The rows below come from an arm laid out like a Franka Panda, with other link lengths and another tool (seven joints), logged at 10 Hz.
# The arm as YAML. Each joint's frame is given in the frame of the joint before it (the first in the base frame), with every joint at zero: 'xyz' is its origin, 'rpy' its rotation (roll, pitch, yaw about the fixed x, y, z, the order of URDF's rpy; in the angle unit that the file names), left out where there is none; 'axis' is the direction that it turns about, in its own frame. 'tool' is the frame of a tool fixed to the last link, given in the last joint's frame.
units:
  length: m
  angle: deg
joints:
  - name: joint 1
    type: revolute
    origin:
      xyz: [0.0, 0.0, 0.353]
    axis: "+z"
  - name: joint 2
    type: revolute
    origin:
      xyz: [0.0, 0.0, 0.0]
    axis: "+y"
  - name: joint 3
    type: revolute
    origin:
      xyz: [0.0, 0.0, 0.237]
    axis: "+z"
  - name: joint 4
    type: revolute
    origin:
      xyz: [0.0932, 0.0, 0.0]
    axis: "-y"
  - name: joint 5
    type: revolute
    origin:
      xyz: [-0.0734, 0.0, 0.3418]
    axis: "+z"
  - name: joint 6
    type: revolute
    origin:
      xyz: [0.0, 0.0, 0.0]
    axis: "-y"
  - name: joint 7
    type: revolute
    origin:
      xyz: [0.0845, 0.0, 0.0]
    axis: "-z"
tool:
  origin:
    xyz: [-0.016, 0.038, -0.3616]
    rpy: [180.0, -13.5, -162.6]
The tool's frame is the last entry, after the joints.
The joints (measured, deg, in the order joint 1, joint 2, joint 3, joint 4, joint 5, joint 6, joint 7), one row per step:
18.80, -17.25, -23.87, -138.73, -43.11, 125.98, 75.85
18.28, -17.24, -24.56, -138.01, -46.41, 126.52, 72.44
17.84, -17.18, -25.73, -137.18, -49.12, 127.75, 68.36
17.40, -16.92, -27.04, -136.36, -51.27, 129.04, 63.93
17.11, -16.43, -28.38, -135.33, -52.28, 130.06, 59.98
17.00, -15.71, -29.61, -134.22, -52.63, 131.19, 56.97
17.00, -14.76, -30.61, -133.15, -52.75, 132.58, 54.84
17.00, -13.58, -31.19, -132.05, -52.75, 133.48, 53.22
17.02, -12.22, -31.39, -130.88, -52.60, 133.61, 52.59
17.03, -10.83, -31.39, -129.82, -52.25, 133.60, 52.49
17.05, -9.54, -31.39, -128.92, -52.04, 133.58, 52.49
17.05, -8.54, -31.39, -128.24, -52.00, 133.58, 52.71
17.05, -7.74, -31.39, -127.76, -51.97, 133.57, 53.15
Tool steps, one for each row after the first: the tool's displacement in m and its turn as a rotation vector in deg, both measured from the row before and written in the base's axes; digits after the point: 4 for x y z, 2 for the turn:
0.0063, -0.0194, 0.0103, -3.00, 0.58, 3.71
0.0076, -0.0184, 0.0103, -2.42, 0.53, 3.86
0.0051, -0.0179, 0.0076, -2.15, 1.02, 3.69
0.0033, -0.0154, 0.0055, -1.37, 1.03, 2.60
0.0045, -0.0115, 0.0041, -0.77, 0.54, 1.83
0.0065, -0.0077, 0.0029, -0.51, 0.08, 1.49
0.0053, -0.0059, 0.0013, -0.64, 0.32, 1.13
0.0034, -0.0049, -0.0001, -0.63, 0.42, 0.19
0.0029, -0.0028, -0.0016, -0.39, 0.32, -0.20
0.0023, -0.0026, -0.0021, -0.42, 0.34, -0.18
0.0019, -0.0024, -0.0016, -0.37, 0.16, -0.25
0.0012, -0.0018, -0.0018, -0.23, 0.04, -0.40

